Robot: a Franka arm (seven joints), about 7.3 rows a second.
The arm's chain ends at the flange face. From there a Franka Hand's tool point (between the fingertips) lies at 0.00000 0.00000 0.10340 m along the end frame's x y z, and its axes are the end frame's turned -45 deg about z.
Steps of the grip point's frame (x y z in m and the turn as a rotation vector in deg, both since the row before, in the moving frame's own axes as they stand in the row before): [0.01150, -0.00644, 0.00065, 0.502, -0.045, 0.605]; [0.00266, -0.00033, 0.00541, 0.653, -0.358, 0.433]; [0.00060, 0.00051, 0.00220, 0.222, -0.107, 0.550]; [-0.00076, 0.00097, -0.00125, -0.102, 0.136, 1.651]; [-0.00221, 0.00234, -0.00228, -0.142, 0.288, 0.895]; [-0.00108, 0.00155, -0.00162, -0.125, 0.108, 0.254]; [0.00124, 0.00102, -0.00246, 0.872, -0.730, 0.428]
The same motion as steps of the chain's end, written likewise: [0.00427, -0.01210, 0.00065, 0.323, -0.387, 0.605]; [0.00294, -0.00173, 0.00542, 0.209, -0.715, 0.433]; [0.00120, 0.00009, 0.00220, 0.081, -0.233, 0.550]; [-0.00016, 0.00126, -0.00125, 0.024, 0.168, 1.651]; [-0.00046, 0.00340, -0.00228, 0.103, 0.304, 0.895]; [0.00004, 0.00184, -0.00162, -0.012, 0.165, 0.254]; [0.00364, 0.00003, -0.00244, 0.100, -1.133, 0.428]
